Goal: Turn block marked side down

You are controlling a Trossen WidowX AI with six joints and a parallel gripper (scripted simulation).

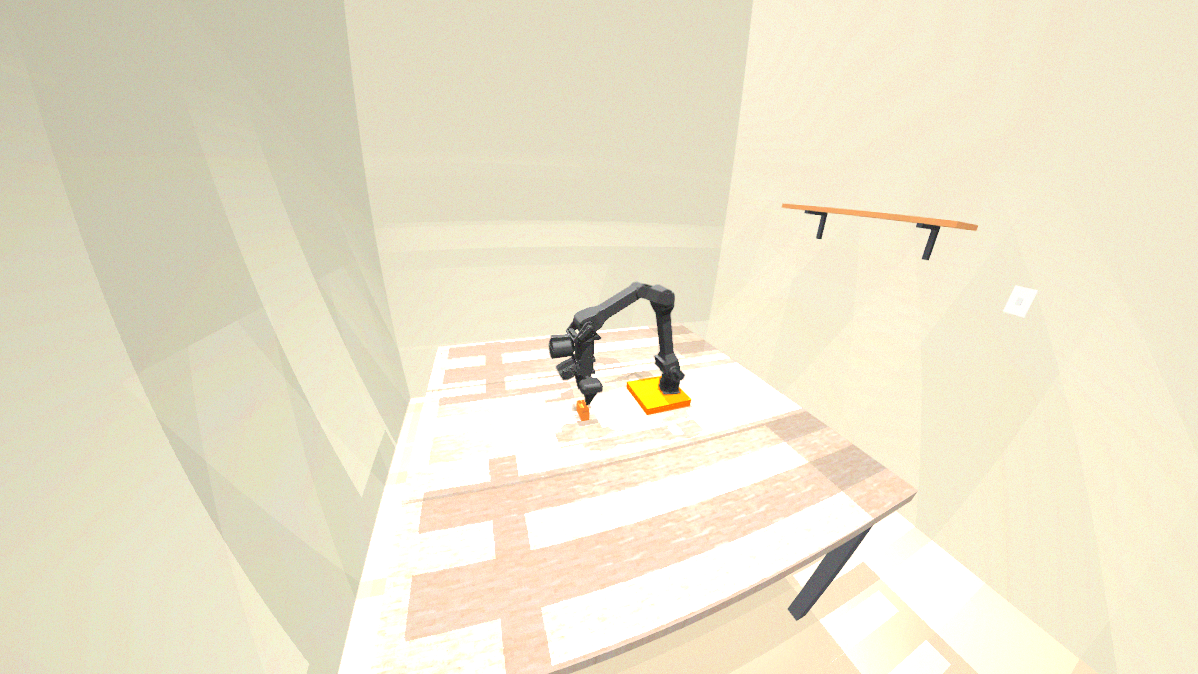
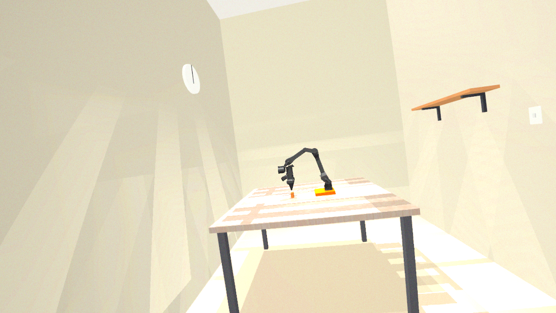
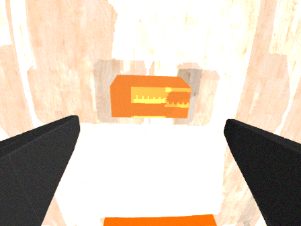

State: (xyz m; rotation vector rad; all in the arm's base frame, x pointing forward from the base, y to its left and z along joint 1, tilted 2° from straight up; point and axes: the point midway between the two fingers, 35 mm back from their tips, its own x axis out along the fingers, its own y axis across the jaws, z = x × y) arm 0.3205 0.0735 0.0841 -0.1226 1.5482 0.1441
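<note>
Right now the orange block is 5 cm below my gripper tip.
</note>
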